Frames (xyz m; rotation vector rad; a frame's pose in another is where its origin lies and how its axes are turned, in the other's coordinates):
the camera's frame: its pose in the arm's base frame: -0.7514 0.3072 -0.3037 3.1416 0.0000 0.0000
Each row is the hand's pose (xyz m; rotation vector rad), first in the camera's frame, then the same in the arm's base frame.
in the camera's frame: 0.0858 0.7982 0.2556 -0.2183 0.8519 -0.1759
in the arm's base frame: -0.6656 -0.4910 -0.5593 2.6553 0.2506 1.2135
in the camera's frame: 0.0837 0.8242 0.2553 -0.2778 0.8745 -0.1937
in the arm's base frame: -0.6677 -0.5170 -0.5590 2.5862 0.2706 1.2217
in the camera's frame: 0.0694 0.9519 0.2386 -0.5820 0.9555 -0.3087
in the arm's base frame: -0.6820 -0.6447 -0.5423 2.2481 0.3920 1.2134
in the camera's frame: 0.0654 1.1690 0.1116 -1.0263 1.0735 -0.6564
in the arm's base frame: -0.6860 -0.8618 -0.4153 1.6949 0.7224 1.1815
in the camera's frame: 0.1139 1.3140 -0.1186 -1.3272 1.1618 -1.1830
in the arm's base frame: -0.6375 -1.0068 -0.1851 1.1553 1.1535 1.1328
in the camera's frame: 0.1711 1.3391 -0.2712 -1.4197 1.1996 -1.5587
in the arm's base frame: -0.5803 -1.0319 -0.0325 0.8299 1.4257 1.0972
